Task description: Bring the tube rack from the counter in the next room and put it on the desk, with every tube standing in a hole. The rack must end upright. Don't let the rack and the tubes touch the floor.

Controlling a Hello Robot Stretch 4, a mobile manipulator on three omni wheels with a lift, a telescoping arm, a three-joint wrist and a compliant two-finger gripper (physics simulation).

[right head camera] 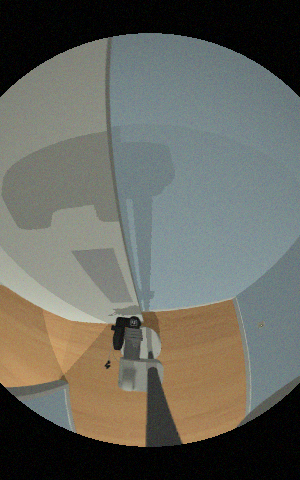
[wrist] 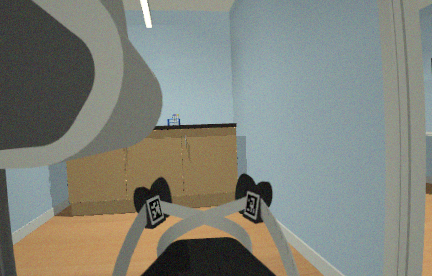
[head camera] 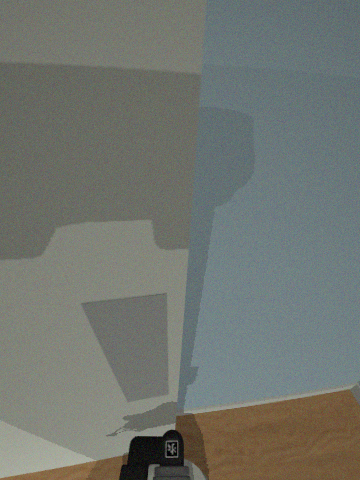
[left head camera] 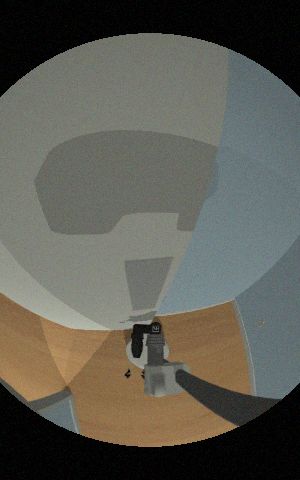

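Seen in the pictures: gripper, between the fingertips: (right head camera: 114, 370) (wrist: 203, 191) (left head camera: 135, 378); robot's base, origin of its link: (right head camera: 140, 343) (left head camera: 146, 349).
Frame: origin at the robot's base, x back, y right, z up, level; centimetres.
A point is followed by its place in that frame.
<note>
The blue tube rack (wrist: 173, 121) @(z 93.0, x 290.8, y 17.0 cm) is small and far off in the wrist view, standing upright on the dark top of the wooden counter (wrist: 210, 165) @(z 43.5, x 278.8, y -21.7 cm). Something pale and yellowish shows at its top, but the single tubes are too small to tell. My gripper (wrist: 203, 191) @(z 74.9, x 14.0, y -9.3 cm) is open and empty, its two black fingertips well apart, far in front of the counter. In the left head camera view the gripper (left head camera: 135, 373) @(z 74.9, x 14.0, y -9.3 cm) shows as small dark fingertips over the wooden floor. The desk does not show clearly in these views.
A pale door frame post (wrist: 402, 140) @(z 74.5, x 75.8, y -82.7 cm) stands at the right in the wrist view, with a blue wall (wrist: 310, 115) @(z 87.5, x 141.5, y -75.9 cm) running from it towards the counter. A grey-white wall surface (head camera: 100, 150) @(z 148.4, x -25.4, y -5.5 cm) with my shadow on it meets a blue wall (head camera: 290, 225) @(z 131.3, x -42.3, y 22.4 cm) close ahead of the head camera.
</note>
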